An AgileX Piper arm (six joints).
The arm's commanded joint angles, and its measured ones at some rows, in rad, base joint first. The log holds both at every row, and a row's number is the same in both.
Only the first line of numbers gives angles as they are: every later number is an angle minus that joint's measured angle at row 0.
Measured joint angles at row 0: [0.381, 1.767, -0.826, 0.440, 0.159, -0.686]
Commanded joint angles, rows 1 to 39: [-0.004, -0.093, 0.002, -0.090, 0.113, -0.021]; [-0.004, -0.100, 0.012, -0.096, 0.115, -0.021]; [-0.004, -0.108, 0.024, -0.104, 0.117, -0.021]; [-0.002, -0.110, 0.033, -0.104, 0.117, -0.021]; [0.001, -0.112, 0.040, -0.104, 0.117, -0.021]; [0.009, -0.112, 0.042, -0.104, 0.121, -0.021]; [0.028, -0.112, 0.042, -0.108, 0.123, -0.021]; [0.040, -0.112, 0.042, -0.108, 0.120, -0.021]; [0.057, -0.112, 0.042, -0.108, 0.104, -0.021]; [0.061, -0.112, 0.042, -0.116, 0.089, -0.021]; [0.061, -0.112, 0.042, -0.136, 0.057, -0.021]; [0.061, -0.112, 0.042, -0.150, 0.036, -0.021]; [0.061, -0.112, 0.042, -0.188, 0.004, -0.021]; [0.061, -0.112, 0.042, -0.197, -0.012, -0.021]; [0.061, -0.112, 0.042, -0.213, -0.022, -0.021]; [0.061, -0.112, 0.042, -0.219, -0.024, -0.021]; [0.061, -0.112, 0.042, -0.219, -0.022, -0.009]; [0.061, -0.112, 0.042, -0.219, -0.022, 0.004]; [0.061, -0.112, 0.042, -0.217, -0.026, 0.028]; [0.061, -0.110, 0.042, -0.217, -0.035, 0.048]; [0.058, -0.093, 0.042, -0.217, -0.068, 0.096]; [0.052, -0.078, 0.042, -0.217, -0.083, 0.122]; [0.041, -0.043, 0.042, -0.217, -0.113, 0.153]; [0.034, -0.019, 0.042, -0.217, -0.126, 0.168]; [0.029, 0.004, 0.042, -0.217, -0.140, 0.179]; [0.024, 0.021, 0.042, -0.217, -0.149, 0.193]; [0.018, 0.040, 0.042, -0.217, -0.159, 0.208]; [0.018, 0.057, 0.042, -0.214, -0.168, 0.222]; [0.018, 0.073, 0.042, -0.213, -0.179, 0.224]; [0.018, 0.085, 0.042, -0.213, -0.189, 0.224]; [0.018, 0.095, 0.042, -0.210, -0.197, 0.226]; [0.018, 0.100, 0.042, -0.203, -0.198, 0.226]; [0.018, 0.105, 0.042, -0.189, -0.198, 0.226]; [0.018, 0.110, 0.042, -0.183, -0.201, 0.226]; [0.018, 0.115, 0.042, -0.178, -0.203, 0.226]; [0.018, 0.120, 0.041, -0.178, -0.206, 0.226]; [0.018, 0.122, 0.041, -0.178, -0.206, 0.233]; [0.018, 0.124, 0.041, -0.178, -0.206, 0.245]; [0.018, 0.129, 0.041, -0.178, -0.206, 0.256]
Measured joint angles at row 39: [0.023, 0.119, 0.042, -0.185, -0.176, 0.224]
